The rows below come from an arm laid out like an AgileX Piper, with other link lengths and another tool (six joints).
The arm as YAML. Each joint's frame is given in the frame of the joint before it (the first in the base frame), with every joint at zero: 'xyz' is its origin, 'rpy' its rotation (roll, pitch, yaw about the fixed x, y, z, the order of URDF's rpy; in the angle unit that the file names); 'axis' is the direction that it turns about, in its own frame. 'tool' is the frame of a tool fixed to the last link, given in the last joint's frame.
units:
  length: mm
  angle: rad
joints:
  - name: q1
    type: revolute
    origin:
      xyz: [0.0, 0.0, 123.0]
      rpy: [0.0, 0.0, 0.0]
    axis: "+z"
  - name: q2
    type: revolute
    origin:
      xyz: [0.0, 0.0, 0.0]
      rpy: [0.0, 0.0, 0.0]
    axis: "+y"
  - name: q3
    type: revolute
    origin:
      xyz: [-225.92, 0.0, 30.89]
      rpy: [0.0, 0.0, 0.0]
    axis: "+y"
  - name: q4
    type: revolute
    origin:
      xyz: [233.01, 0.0, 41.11]
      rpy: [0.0, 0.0, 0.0]
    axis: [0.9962, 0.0, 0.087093]
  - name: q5
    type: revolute
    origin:
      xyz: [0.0, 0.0, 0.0]
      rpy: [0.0, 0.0, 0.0]
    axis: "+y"
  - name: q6
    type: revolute
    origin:
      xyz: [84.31, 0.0, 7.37]
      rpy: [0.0, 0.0, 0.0]
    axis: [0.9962, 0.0, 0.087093]
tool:
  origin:
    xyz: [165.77, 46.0, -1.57]
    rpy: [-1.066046, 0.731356, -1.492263]
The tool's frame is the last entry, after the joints.
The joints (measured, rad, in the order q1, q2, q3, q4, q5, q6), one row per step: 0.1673 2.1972 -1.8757 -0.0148 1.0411 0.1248; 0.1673 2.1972 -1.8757 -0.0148 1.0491 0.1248; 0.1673 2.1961 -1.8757 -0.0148 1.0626 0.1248; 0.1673 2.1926 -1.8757 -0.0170 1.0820 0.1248; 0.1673 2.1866 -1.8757 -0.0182 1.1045 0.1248; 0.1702 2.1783 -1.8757 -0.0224 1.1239 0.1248; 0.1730 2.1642 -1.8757 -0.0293 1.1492 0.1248; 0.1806 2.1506 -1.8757 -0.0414 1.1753 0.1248; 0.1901 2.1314 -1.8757 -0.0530 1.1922 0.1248; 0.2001 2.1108 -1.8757 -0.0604 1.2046 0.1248; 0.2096 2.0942 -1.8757 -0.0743 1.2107 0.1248; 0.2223 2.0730 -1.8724 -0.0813 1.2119 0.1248; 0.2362 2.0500 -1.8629 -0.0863 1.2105 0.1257
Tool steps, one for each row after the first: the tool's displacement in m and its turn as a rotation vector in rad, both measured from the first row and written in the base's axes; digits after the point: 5 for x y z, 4 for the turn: -0.00191 -0.00034 -0.00050 -0.0014 0.0079 -0.0001; -0.00501 -0.00088 -0.00080 -0.0035 0.0201 -0.0003; -0.00921 -0.00213 -0.00042 -0.0083 0.0354 -0.0001; -0.01393 -0.00324 0.00101 -0.0123 0.0515 -0.0002; -0.01792 -0.00365 0.00353 -0.0184 0.0617 0.0031; -0.02267 -0.00493 0.00820 -0.0272 0.0715 0.0065; -0.02807 -0.00555 0.01244 -0.0415 0.0816 0.0152; -0.03099 -0.00486 0.01948 -0.0529 0.0771 0.0254; -0.03303 -0.00280 0.02741 -0.0591 0.0674 0.0354; -0.03365 -0.00227 0.03372 -0.0711 0.0541 0.0456; -0.03440 0.00133 0.04148 -0.0751 0.0359 0.0584; -0.03630 0.00571 0.04840 -0.0770 0.0198 0.0714
